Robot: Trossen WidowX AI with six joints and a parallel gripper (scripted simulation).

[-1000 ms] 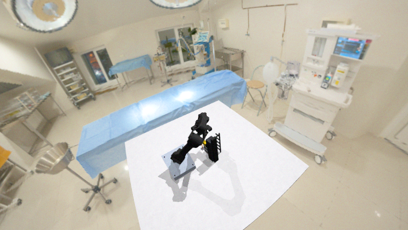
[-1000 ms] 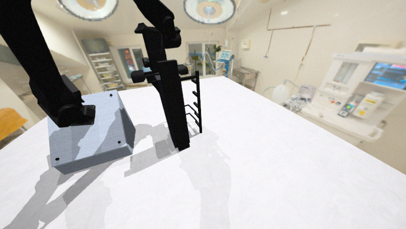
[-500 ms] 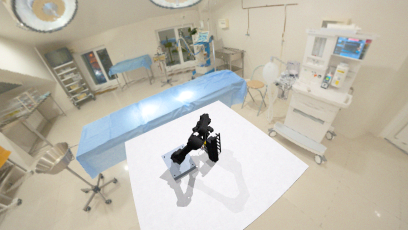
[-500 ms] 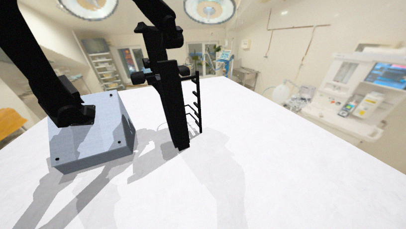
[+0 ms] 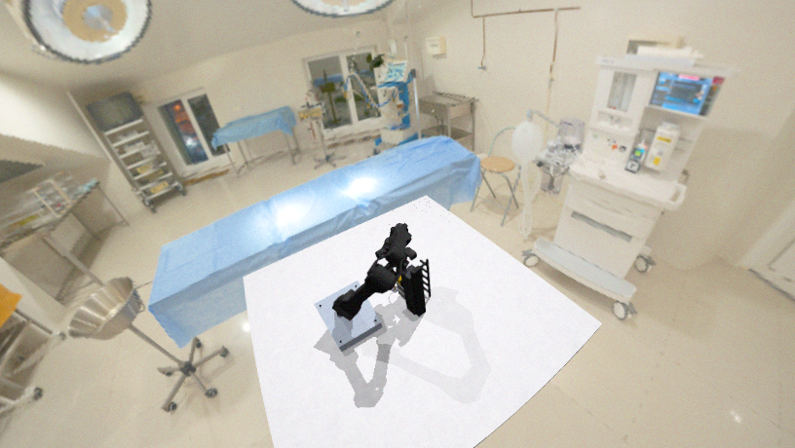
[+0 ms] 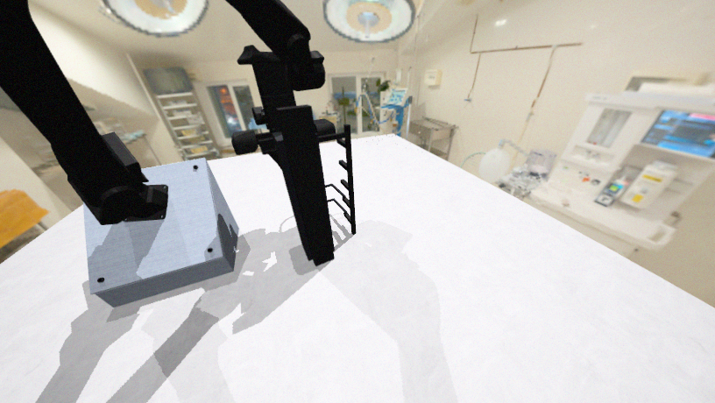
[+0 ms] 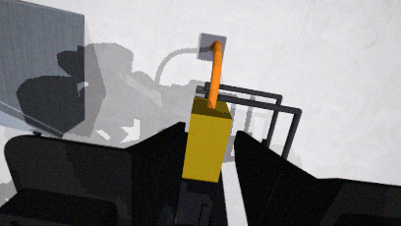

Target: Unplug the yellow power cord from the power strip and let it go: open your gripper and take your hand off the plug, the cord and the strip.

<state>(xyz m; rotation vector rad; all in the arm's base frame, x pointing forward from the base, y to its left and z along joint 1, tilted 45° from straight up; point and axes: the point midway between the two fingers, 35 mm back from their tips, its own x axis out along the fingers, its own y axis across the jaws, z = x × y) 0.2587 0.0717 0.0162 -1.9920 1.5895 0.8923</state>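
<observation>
My gripper tip is now 10 mm short of the yellow plug and 30 mm to the left of it.
</observation>
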